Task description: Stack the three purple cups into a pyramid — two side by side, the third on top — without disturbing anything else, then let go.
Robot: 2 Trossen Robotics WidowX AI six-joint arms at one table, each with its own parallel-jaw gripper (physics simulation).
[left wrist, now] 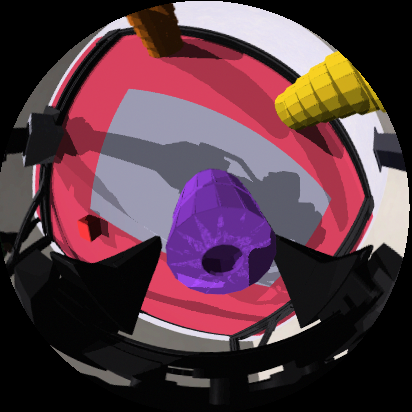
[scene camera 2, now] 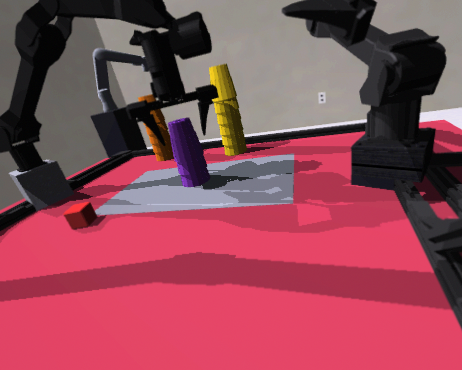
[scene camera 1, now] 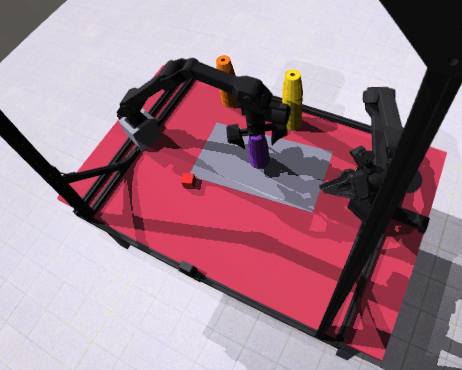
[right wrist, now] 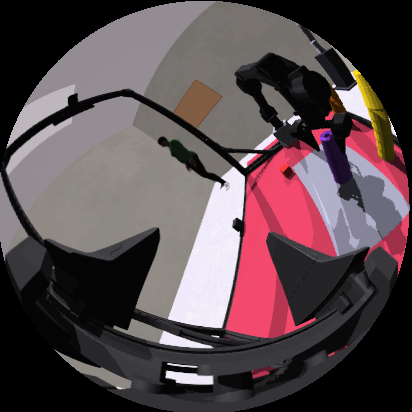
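Where they show: left gripper, fingertip midpoint: (left wrist: pixel 216 241) (scene camera 2: pixel 184 140) (scene camera 1: pixel 258 146) (right wrist: pixel 330 151); right gripper, fingertip midpoint: (scene camera 1: pixel 321 188) (right wrist: pixel 215 236); left arm's base, link origin: (scene camera 2: pixel 32 167) (scene camera 1: pixel 136 119) (right wrist: pixel 278 125); right arm's base, link origin: (scene camera 2: pixel 393 137) (scene camera 1: pixel 373 198).
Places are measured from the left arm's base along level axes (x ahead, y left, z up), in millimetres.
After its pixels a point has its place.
Observation:
The purple cups (scene camera 1: pixel 259 155) @(z -28, x 440, y 203 mm) (scene camera 2: pixel 190 157) @(z -35, x 441, y 204 mm) (left wrist: pixel 215 200) @(z 39, x 391, y 237 mm) (right wrist: pixel 336 162) @(z -23, x 446, y 219 mm) show as one upright nested stack on the grey mat (scene camera 1: pixel 220 175) @(z -105, x 357, y 84 mm) (scene camera 2: pixel 250 197) @(z -106, x 600, y 192 mm) (left wrist: pixel 130 115) @(z -106, x 223, y 206 mm); how many are nested cannot be told. My left gripper (scene camera 1: pixel 258 144) @(z 2, x 426, y 214 mm) (scene camera 2: pixel 184 139) @(z 2, x 426, y 214 mm) (left wrist: pixel 216 241) @(z 2, x 426, y 214 mm) is open and points down, its fingers on either side of the stack's upper part, with nothing gripped. My right gripper (scene camera 1: pixel 323 188) @(z 198, x 743, y 135 mm) (scene camera 2: pixel 286 10) (right wrist: pixel 215 236) @(z 198, x 743, y 135 mm) is open and empty, raised beyond the mat's right end, well apart from the cups.
An orange cup stack (scene camera 1: pixel 225 80) (scene camera 2: pixel 157 130) (left wrist: pixel 157 30) @(z -35, x 155, y 335 mm) and a yellow cup stack (scene camera 1: pixel 293 100) (scene camera 2: pixel 229 115) @(z 11, x 408, y 404 mm) (left wrist: pixel 325 92) @(z 2, x 383, y 393 mm) stand behind the mat. A red cube (scene camera 1: pixel 188 180) @(z -66, x 312, y -17 mm) (scene camera 2: pixel 80 216) @(z -79, x 325, y -19 mm) (left wrist: pixel 90 228) @(z -74, x 311, y 7 mm) (right wrist: pixel 286 170) @(z -77, x 318, y -2 mm) lies near the mat's front left corner. Black rails edge the table.

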